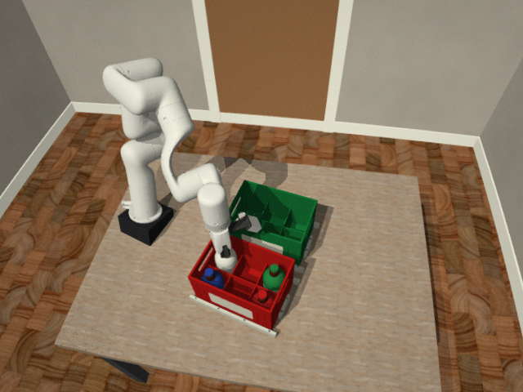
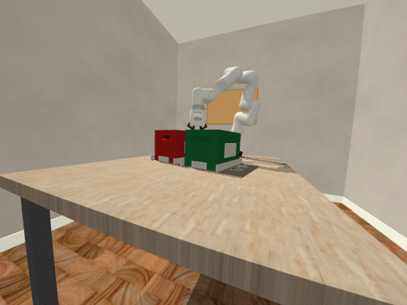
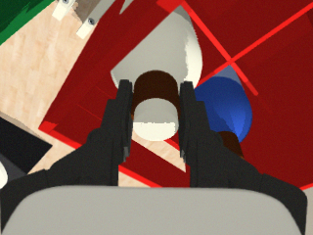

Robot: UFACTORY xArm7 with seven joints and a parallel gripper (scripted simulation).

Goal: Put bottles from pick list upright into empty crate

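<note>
Right now my hand is 70 mm above the white-labelled bottle. From my hand the other things lie so: red crate (70 mm ahead, 70 mm to the right, 80 mm below); then green-labelled bottle (160 mm ahead, 60 mm to the right, 80 mm below); then blue-labelled bottle (30 mm behind, 80 mm to the right, 80 mm below).
</note>
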